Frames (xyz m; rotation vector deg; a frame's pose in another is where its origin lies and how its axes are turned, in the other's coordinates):
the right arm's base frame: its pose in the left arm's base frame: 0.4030 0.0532 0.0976 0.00 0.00 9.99
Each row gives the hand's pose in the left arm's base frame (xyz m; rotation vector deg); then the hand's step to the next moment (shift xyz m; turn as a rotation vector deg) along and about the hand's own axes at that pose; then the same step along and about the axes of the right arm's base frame.
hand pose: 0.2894 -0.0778 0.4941 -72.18 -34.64 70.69
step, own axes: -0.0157 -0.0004 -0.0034 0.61 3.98 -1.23
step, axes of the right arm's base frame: -0.0042 -0.0151 0.0036 -0.21 -0.48 -4.18
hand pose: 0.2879 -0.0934 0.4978 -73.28 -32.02 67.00
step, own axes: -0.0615 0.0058 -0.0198 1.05 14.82 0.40
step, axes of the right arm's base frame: -0.0187 -0.0619 0.0057 -5.26 0.10 -13.90
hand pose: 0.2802 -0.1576 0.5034 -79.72 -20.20 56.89
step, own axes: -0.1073 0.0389 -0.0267 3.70 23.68 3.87
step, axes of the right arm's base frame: -0.0733 -0.0913 -0.0055 -8.96 3.92 -22.22
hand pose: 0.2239 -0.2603 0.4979 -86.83 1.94 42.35
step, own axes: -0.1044 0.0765 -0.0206 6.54 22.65 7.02
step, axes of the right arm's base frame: -0.1188 -0.0509 -0.0216 -6.88 7.76 -22.30
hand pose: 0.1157 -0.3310 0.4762 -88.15 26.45 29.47
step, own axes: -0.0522 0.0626 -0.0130 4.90 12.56 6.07
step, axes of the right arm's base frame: -0.0800 -0.0024 -0.0203 -2.50 6.31 -13.14
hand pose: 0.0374 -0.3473 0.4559 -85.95 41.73 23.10
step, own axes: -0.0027 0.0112 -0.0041 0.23 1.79 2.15
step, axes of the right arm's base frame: -0.0104 -0.0010 -0.0063 -0.22 2.25 -1.67
